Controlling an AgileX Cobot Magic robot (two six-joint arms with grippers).
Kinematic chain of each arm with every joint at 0, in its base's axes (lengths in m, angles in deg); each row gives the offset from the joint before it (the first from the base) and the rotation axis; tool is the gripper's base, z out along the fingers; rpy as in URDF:
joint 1: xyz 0 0 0.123 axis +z
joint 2: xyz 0 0 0 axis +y
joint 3: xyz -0.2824 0 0.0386 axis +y
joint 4: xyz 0.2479 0 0.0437 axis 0.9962 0 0.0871
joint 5: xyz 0 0 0 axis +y
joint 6: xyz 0.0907 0 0.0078 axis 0.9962 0 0.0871
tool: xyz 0 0 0 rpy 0 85 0
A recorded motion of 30 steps. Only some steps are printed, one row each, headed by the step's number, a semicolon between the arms.
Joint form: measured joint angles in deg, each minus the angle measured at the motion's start. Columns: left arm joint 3, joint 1, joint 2, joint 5, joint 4, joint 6; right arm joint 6, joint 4, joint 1, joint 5, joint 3, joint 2.
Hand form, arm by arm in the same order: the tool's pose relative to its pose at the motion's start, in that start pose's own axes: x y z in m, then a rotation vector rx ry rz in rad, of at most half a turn. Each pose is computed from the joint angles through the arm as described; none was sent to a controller.
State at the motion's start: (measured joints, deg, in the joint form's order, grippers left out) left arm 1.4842 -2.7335 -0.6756 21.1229 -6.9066 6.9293; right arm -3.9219 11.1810 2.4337 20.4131 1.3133 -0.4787
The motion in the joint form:
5: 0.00 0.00 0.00 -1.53 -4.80 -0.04; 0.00 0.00 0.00 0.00 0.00 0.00
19: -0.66 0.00 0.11 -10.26 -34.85 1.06; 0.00 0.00 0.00 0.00 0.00 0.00
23: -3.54 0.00 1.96 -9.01 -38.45 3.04; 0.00 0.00 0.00 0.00 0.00 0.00
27: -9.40 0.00 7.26 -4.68 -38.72 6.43; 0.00 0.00 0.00 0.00 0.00 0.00
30: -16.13 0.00 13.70 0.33 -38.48 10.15; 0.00 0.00 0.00 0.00 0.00 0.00
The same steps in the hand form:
5: -0.0028 -0.0022 -0.0001 0.0257 -0.0300 -0.0792; 0.0000 0.0000 0.0000 0.0000 0.0000 0.0000
19: -0.0237 -0.0075 -0.0039 0.1464 -0.2030 -0.5660; 0.0000 0.0000 0.0000 0.0000 0.0000 0.0000
23: -0.0377 -0.0098 -0.0078 0.1754 -0.2040 -0.5876; 0.0000 0.0000 0.0000 0.0000 0.0000 0.0000
27: -0.0621 -0.0145 -0.0110 0.2090 -0.1512 -0.5230; 0.0000 0.0000 0.0000 0.0000 0.0000 0.0000
30: -0.0898 -0.0196 -0.0113 0.2469 -0.0862 -0.4426; 0.0000 0.0000 0.0000 0.0000 0.0000 0.0000

